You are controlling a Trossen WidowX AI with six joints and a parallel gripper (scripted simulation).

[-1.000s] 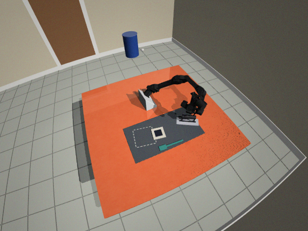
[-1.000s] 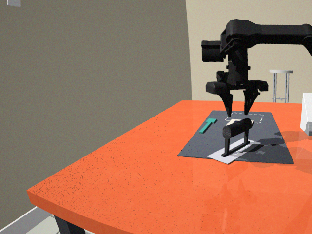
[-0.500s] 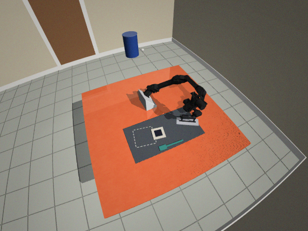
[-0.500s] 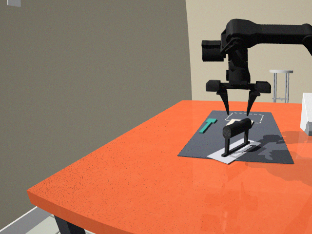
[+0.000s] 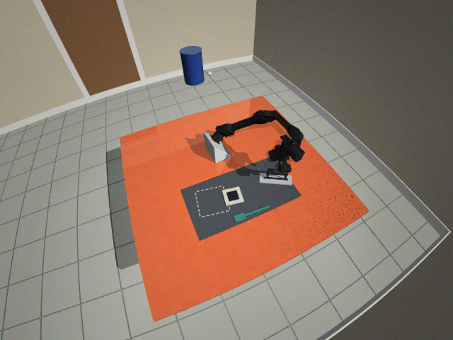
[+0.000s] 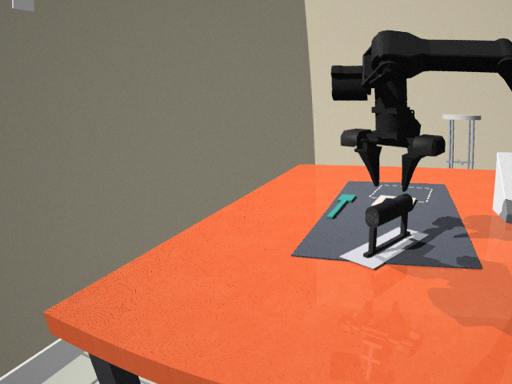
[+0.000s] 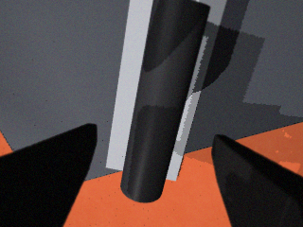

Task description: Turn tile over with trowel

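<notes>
Right now the trowel is 1 cm behind my gripper tip, 2 cm to the right of it and 7 cm below it. From my gripper tip the other things lie so: dark grey mat 1 cm ahead, 24 cm to the right, 13 cm below; tile 1 cm ahead, 30 cm to the right, 11 cm below; teal flat tool 15 cm ahead, 26 cm to the right, 11 cm below.
</notes>
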